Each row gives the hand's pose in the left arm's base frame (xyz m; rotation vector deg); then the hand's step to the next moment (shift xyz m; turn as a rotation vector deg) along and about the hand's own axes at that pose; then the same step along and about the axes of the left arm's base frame.
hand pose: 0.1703 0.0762 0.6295 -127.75 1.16 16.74
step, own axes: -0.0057 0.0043 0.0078 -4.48 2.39 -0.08
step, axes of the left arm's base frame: -0.0076 0.0028 -0.0068 -4.62 -1.95 -0.82
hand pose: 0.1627 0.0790 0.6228 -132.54 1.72 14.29
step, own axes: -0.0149 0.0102 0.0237 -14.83 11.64 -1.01
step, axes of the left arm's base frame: -0.0197 0.0094 -0.0203 -15.53 -9.55 -4.91
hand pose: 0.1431 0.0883 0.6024 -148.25 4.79 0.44
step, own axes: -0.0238 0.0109 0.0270 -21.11 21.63 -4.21
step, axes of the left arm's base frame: -0.0241 0.0063 -0.0282 -22.44 -19.35 -7.29
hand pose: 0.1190 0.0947 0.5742 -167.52 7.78 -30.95
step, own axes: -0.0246 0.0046 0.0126 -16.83 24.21 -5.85
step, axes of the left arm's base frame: -0.0186 0.0002 -0.0210 -19.21 -22.63 -4.76
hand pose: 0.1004 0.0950 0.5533 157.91 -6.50 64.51
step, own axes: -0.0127 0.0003 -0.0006 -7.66 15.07 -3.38
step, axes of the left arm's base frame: -0.0095 -0.0001 -0.0084 -9.77 -14.16 -1.17
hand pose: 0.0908 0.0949 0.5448 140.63 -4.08 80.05
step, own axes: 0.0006 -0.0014 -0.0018 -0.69 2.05 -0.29
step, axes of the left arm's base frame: -0.0009 0.0019 0.0010 -1.00 -1.94 0.06
